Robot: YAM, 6 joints.
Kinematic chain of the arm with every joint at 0, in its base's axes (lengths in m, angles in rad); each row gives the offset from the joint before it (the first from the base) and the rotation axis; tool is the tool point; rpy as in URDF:
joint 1: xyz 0 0 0.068 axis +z
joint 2: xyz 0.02 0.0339 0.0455 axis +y
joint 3: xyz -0.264 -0.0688 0 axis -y
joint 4: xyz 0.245 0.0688 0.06 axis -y
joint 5: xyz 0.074 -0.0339 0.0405 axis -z
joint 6: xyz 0.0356 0 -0.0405 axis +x
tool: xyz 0 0 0 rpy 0 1.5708 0
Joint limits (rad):
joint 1: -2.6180..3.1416
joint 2: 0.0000..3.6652
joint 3: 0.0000..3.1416
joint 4: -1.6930..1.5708
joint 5: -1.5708..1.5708
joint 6: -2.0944..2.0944
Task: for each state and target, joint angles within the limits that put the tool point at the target. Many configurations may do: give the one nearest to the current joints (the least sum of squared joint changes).
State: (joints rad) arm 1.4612 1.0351 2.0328 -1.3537 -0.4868 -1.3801
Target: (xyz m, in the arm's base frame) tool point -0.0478 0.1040 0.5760
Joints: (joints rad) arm 1.8301 1.2011 2.1818 -1.1807 -0.5808 -1.3801
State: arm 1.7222 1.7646 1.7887 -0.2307 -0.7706 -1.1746
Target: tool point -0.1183 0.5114 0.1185
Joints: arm 1.7537 2.4292 1.7973 -0.1519 -0.7141 -1.1746
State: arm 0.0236 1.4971 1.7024 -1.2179 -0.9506 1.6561
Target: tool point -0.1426 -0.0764 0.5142
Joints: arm 0.6684 0.5428 2.0617 -1.3445 -0.9243 1.6561
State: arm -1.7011 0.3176 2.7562 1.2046 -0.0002 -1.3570
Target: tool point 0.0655 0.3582 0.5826
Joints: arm -1.7512 0.8085 2.5612 0.9351 -0.0046 -1.3570
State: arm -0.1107 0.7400 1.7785 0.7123 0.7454 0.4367
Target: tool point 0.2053 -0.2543 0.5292
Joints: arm -0.8175 1.5454 1.6535 0.6079 0.7470 0.4367
